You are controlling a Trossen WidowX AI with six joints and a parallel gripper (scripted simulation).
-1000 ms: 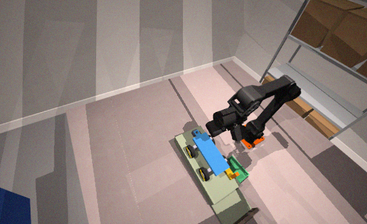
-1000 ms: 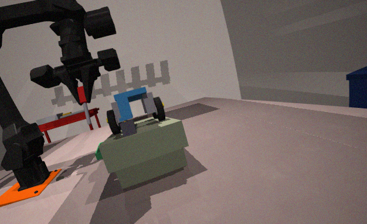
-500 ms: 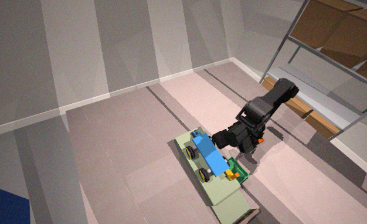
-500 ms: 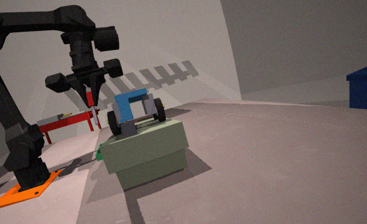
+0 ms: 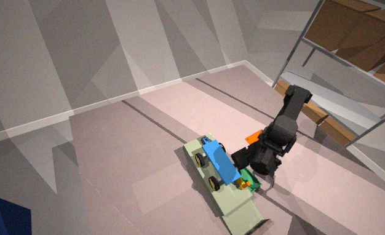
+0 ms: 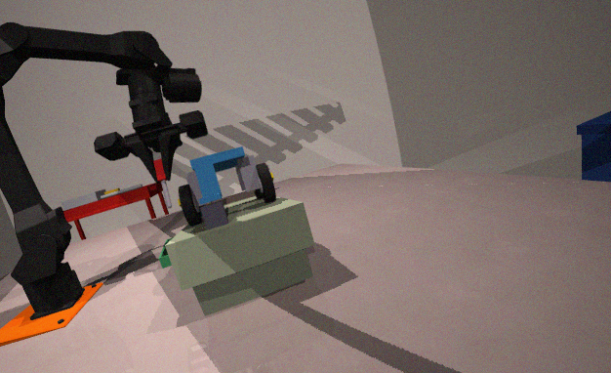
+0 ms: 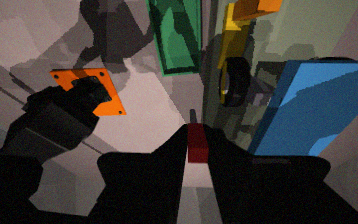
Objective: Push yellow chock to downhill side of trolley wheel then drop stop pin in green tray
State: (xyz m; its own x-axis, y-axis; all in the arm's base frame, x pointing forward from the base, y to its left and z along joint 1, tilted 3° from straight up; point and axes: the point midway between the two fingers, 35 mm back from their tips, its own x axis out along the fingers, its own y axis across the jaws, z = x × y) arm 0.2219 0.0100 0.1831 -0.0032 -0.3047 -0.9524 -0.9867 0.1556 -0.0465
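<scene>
My gripper tip is now 150 mm above the green tray, 70 mm to the right of it and 10 mm past it. From my gripper tip the other things lie so: blue trolley: 90 mm ahead, 50 mm to the right, 30 mm below; then yellow chock: 60 mm to the left, 60 mm below, 60 mm ahead; then red-headed stop pin: right at my gripper tip.
</scene>
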